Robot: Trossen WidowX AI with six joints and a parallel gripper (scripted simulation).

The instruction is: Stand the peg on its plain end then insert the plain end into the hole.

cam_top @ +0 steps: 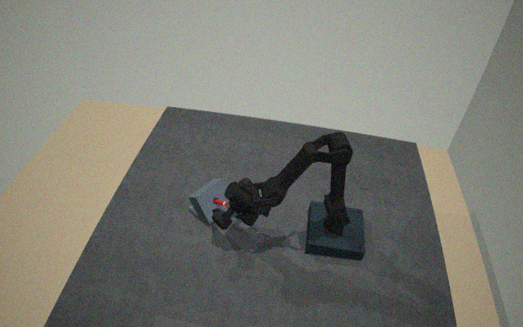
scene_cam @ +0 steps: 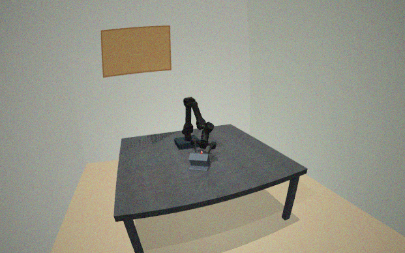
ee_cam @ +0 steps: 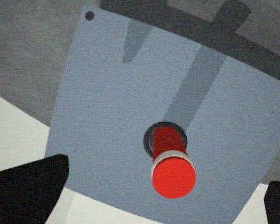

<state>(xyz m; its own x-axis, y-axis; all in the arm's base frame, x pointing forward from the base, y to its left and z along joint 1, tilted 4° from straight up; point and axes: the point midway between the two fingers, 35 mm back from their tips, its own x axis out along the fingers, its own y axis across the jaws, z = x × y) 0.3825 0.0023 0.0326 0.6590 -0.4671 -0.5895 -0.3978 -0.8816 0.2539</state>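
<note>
My gripper tip is now 1 cm above the red peg. Also, from my gripper tip: sloped panel (4 cm ahead, 3 cm to the right, 4 cm below).
</note>
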